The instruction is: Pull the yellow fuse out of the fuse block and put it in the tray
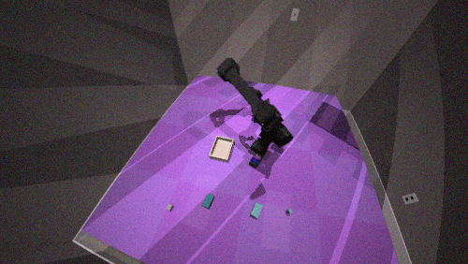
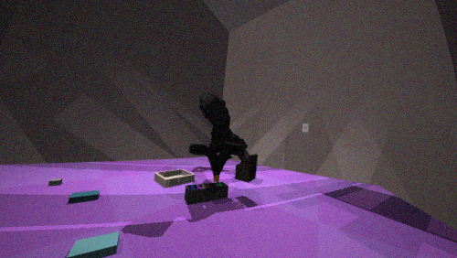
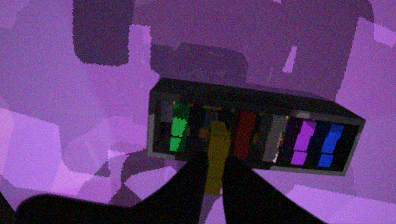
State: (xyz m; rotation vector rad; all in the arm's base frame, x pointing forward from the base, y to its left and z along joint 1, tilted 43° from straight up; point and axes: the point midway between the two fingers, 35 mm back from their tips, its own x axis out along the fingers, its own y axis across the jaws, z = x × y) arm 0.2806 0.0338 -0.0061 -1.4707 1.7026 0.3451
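The red fuse lies 2 cm ahead of my gripper tip, 1 cm to the right of it and 4 cm below it. Round my gripper tip: yellow fuse (1 cm below); then purple fuse (5 cm ahead, 2 cm to the right, 4 cm below); then white fuse (3 cm ahead, 1 cm to the right, 4 cm below).
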